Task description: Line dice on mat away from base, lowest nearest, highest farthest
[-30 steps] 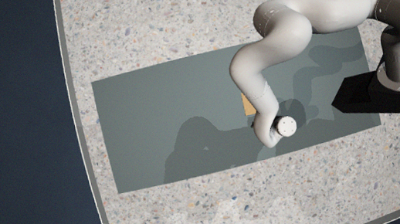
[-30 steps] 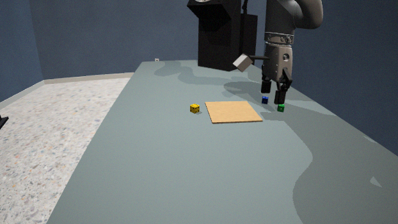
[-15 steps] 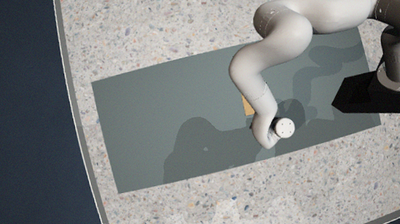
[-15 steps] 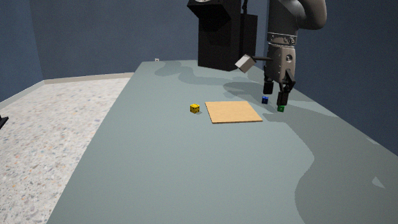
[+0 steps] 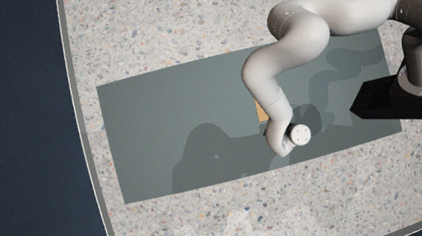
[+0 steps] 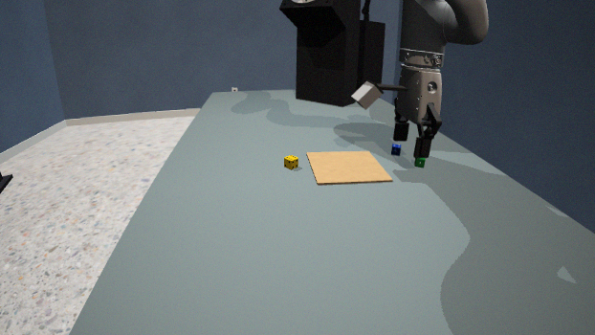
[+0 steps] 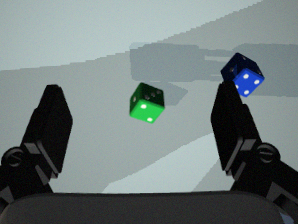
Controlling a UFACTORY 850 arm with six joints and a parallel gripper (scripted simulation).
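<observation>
My hand is 4 cm above the green die, 3 cm to the right of it and 1 cm short of it. Round my hand: blue die (6 cm behind, 4 cm below, 3 cm to the left); then tan mat (11 cm to the right, 6 cm behind, 5 cm below); then yellow die (21 cm to the right, 11 cm behind, 4 cm below).
</observation>
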